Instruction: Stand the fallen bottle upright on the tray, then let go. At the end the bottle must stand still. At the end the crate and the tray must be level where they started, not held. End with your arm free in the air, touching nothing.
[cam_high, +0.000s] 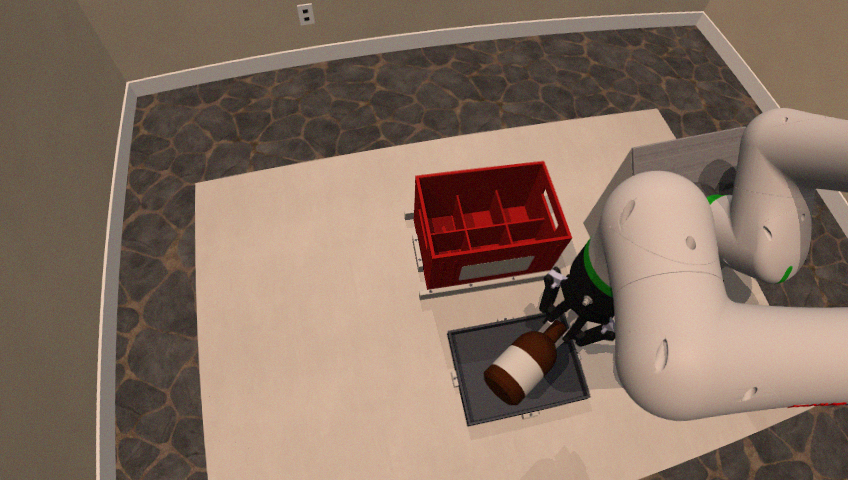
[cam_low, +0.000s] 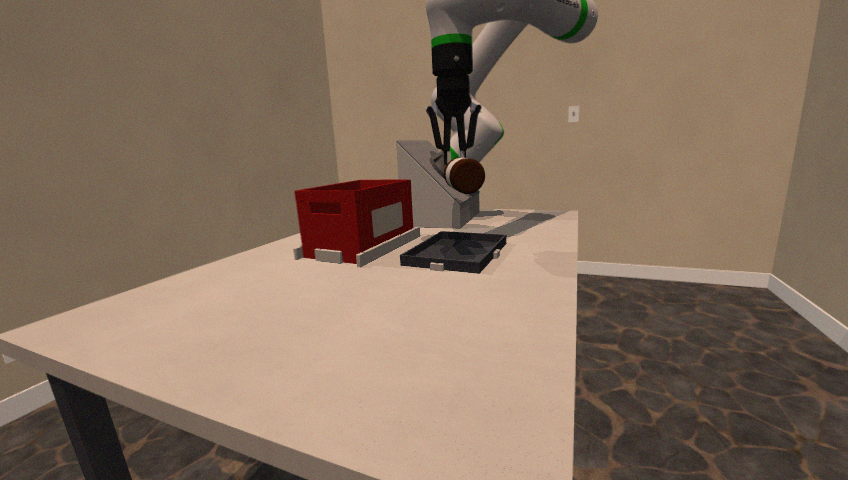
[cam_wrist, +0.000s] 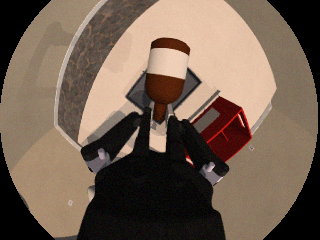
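Now: the brown bottle 50 mm ahead of my hand, 20 mm to the left of it and 20 mm below it. Round my hand: red crate: 270 mm to the right, 140 mm below, 10 mm behind; then dark grey tray: 210 mm below, 20 mm ahead.
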